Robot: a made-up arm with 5 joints. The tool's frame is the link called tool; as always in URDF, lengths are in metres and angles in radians. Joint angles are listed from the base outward.
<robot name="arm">
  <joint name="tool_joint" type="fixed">
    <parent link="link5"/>
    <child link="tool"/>
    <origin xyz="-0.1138 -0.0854 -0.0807"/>
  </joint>
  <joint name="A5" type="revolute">
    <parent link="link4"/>
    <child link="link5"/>
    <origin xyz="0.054 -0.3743 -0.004"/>
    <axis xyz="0 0 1"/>
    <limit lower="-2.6" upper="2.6"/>
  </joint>
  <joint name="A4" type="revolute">
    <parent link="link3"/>
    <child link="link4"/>
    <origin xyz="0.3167 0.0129 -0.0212"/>
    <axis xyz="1 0 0"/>
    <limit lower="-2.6" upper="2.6"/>
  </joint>
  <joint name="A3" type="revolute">
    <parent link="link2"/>
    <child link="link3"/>
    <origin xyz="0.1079 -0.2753 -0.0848"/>
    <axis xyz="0 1 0"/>
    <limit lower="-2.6" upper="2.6"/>
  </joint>
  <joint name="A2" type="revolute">
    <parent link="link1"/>
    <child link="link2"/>
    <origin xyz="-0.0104 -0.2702 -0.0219"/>
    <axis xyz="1 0 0"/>
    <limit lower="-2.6" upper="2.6"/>
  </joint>
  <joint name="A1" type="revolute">
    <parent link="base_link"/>
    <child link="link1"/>
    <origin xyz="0 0 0.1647"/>
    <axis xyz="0 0 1"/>
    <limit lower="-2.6" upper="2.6"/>
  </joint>
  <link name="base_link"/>
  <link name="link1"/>
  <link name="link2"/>
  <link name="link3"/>
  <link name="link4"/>
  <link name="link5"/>
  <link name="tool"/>
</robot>
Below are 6 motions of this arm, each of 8 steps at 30 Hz.
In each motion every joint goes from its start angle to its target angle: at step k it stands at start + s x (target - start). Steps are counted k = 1, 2, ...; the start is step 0. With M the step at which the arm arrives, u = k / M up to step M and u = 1 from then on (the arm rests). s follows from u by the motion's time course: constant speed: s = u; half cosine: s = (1 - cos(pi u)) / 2; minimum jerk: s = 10 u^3 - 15 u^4 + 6 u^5.
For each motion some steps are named. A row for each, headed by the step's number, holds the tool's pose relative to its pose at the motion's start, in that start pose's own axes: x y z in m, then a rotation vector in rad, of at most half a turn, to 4 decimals.
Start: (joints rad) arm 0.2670 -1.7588 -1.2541 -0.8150 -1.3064
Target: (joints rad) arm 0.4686 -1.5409 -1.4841 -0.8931 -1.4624
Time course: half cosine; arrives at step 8
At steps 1, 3, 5, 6, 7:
1: 0.0004 -0.0047 0.0004 0.0045 -0.0030 -0.0235
3: 0.0011 -0.0384 0.0027 0.0356 -0.0237 -0.1912
5: -0.0056 -0.0868 0.0041 0.0773 -0.0507 -0.4297
6: -0.0112 -0.1072 0.0039 0.0941 -0.0612 -0.5312
7: -0.0159 -0.1208 0.0036 0.1049 -0.0680 -0.5992

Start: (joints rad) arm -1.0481 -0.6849 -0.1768 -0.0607 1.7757
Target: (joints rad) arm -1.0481 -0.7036 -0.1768 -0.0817 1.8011
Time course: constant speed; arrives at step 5
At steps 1, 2, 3, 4, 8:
1: -0.0004 -0.0009 0.0046 0.0016 0.0077 0.0057
2: -0.0008 -0.0018 0.0093 0.0032 0.0154 0.0115
3: -0.0012 -0.0027 0.0139 0.0049 0.0231 0.0172
4: -0.0015 -0.0036 0.0186 0.0066 0.0308 0.0229
8: -0.0018 -0.0045 0.0232 0.0083 0.0385 0.0287

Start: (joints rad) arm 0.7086 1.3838 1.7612 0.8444 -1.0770
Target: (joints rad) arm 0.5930 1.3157 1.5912 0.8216 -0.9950
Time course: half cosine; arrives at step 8
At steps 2, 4, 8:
2: 0.0031 0.0067 0.0056 0.0311 -0.0151 0.0368
4: 0.0095 0.0219 0.0204 0.1057 -0.0537 0.1249
8: 0.0163 0.0407 0.0439 0.2104 -0.1132 0.2470

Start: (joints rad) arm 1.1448 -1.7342 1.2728 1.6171 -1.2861
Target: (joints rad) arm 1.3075 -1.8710 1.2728 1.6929 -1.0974
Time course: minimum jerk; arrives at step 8
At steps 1, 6, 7, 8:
1: -0.0013 0.0006 0.0004 0.0023 0.0003 0.0057
6: -0.0735 0.0288 0.0221 0.1302 0.0173 0.3209
7: -0.0805 0.0312 0.0240 0.1432 0.0187 0.3524
8: -0.0818 0.0317 0.0244 0.1455 0.0190 0.3582

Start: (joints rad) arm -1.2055 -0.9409 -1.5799 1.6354 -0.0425
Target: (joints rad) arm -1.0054 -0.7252 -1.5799 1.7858 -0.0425
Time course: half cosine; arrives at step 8
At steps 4, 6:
4: 0.0326 -0.0114 -0.0480 0.1415 -0.0940 0.0883
6: 0.0583 -0.0143 -0.0821 0.2461 -0.1567 0.1513

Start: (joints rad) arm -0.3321 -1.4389 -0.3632 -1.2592 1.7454
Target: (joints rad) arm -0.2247 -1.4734 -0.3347 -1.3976 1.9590
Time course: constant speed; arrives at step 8
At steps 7, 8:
7: -0.0245 -0.0264 0.0861 0.0029 0.1503 0.1254
8: -0.0272 -0.0294 0.0981 0.0064 0.1716 0.1427

